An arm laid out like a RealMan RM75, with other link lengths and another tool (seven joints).
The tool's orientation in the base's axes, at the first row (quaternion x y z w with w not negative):
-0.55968, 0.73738, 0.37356, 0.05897
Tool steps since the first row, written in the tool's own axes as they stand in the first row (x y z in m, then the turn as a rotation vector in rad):
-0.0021, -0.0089, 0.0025, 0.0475, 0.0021, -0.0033
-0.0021, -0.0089, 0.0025, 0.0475, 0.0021, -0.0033
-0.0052, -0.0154, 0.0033, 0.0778, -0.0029, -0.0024
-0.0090, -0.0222, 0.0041, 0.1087, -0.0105, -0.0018
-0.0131, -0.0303, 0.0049, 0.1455, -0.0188, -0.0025
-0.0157, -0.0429, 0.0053, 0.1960, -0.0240, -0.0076
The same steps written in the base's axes. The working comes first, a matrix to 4 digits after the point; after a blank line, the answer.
The tool's axes in the first row as the columns of a matrix, in the base's axes (used below as rounded here):
-0.3666, -0.8695, -0.3312
-0.7813, 0.0944, 0.6169
-0.5051, 0.4849, -0.7139

0.0077, 0.0023, -0.0050, -0.0181, -0.0389, -0.0206
0.0077, 0.0023, -0.0050, -0.0181, -0.0389, -0.0206
0.0142, 0.0046, -0.0072, -0.0252, -0.0625, -0.0390
0.0212, 0.0075, -0.0091, -0.0301, -0.0870, -0.0587
0.0295, 0.0104, -0.0116, -0.0362, -0.1170, -0.0808
0.0413, 0.0115, -0.0167, -0.0485, -0.1601, -0.1052

